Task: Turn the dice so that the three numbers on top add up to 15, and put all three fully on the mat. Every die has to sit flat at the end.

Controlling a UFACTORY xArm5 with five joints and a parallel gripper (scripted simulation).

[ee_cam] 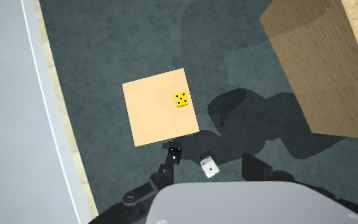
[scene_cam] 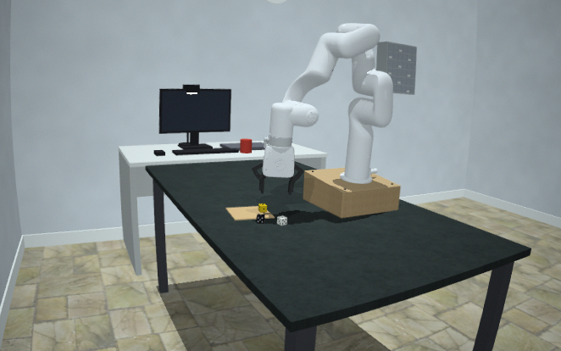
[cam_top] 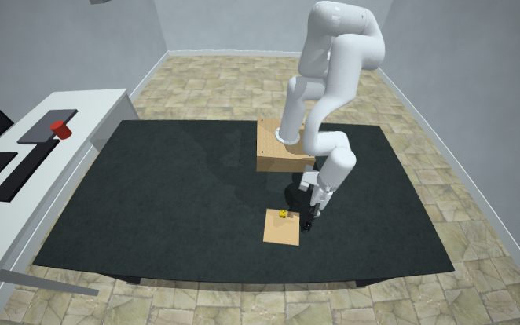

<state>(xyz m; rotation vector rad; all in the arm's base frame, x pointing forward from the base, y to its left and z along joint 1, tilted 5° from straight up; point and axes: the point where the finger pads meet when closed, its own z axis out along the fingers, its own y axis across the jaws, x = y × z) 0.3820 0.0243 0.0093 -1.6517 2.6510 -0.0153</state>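
The white die is 4 cm to the left of my hand and 9 cm below it. Also, from my hand: black die: 5 cm ahead, 1 cm to the right, 9 cm below; tan mat: 4 cm ahead, 11 cm to the right, 10 cm below; yellow die: 1 cm behind, 10 cm to the right, 9 cm below.
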